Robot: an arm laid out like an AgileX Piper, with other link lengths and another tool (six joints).
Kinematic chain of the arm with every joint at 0, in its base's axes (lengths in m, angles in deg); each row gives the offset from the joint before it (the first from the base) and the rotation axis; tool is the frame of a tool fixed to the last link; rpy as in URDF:
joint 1: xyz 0 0 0.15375 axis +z
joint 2: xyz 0 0 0 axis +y
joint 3: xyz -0.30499 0 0.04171 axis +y
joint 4: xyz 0.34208 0 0.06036 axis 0.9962 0 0.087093
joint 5: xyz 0 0 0 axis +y
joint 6: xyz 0.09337 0 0.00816 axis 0.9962 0 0.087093
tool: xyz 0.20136 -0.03 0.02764 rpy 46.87 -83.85 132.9
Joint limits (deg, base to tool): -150..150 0..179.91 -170..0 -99.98..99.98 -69.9..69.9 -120..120
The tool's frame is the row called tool.
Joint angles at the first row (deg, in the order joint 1, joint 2, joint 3, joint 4, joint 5, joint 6):
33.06 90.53 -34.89 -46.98 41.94 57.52
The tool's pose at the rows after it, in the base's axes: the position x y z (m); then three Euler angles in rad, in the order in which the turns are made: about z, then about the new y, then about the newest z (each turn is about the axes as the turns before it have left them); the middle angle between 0 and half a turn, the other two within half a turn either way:
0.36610 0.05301 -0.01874 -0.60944 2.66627 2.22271
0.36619 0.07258 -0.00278 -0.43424 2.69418 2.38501
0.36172 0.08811 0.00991 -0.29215 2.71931 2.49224
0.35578 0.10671 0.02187 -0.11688 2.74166 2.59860
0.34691 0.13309 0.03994 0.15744 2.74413 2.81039
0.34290 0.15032 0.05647 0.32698 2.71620 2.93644
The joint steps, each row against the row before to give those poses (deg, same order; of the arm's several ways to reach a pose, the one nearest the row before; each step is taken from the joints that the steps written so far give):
0.00 -4.07 -0.06 5.04 -2.23 -5.84
0.00 -4.36 0.00 5.61 -1.15 -5.73
0.00 -3.61 0.00 5.91 -0.06 -7.05
0.00 -3.43 0.00 6.70 0.00 -9.28
0.00 -4.53 0.00 9.00 0.06 -10.25
0.00 -3.26 0.00 5.27 0.00 -6.19

